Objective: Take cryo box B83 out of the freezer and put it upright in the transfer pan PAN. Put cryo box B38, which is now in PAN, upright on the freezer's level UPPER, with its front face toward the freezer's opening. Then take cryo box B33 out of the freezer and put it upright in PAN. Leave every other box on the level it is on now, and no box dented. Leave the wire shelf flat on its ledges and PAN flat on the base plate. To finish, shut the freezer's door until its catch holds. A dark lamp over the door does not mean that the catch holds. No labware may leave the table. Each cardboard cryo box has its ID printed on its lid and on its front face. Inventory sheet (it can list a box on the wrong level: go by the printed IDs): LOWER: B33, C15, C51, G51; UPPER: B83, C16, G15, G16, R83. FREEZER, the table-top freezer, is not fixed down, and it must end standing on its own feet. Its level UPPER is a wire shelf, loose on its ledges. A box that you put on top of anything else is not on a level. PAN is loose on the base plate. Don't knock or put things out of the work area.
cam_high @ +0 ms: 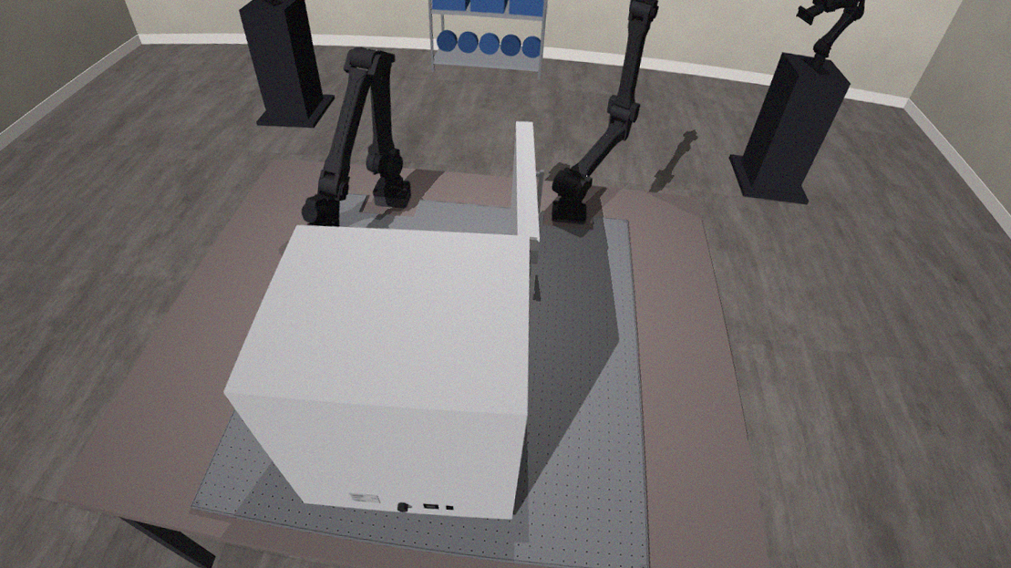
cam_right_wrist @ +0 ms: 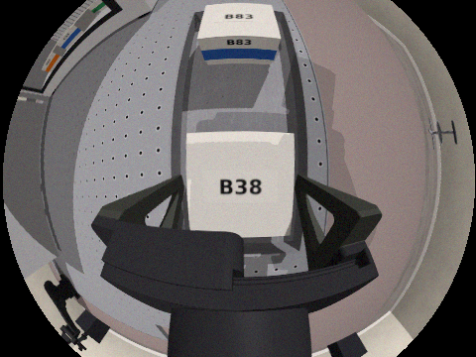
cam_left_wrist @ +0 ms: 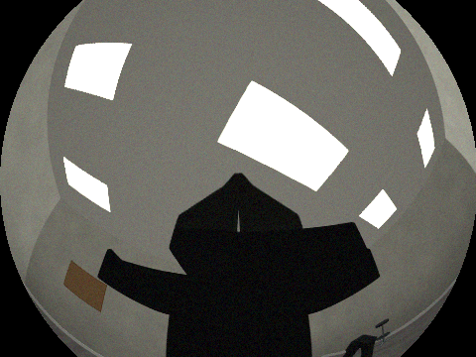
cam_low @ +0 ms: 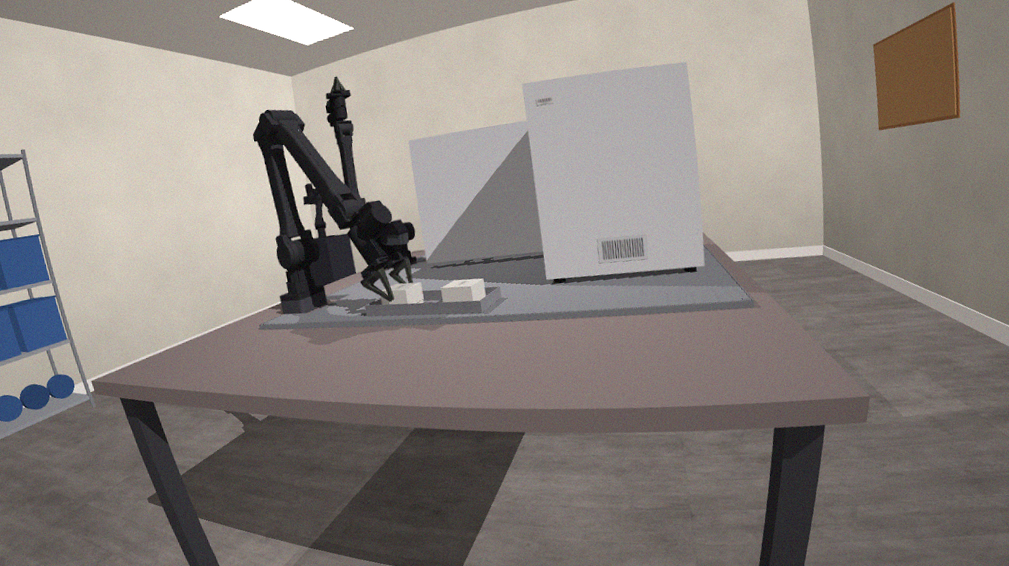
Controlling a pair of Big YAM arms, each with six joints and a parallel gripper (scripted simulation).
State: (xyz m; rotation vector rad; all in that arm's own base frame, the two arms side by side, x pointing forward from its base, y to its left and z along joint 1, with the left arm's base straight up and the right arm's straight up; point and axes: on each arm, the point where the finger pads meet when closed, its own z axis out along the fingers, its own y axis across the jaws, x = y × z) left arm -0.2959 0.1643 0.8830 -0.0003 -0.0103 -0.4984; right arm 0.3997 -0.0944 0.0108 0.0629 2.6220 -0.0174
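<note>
Now: right hand 80 mm short of the transfer pan, 30 mm above it and 10 mm to the left of it. The rest, counted from my right hand: freezer door (610 mm to the left, 230 mm above, 50 mm ahead); green-banded cryo box (470 mm ahead, 340 mm to the left, 70 mm above); orange-banded cryo box (420 mm to the left, 350 mm ahead, 70 mm above).
</note>
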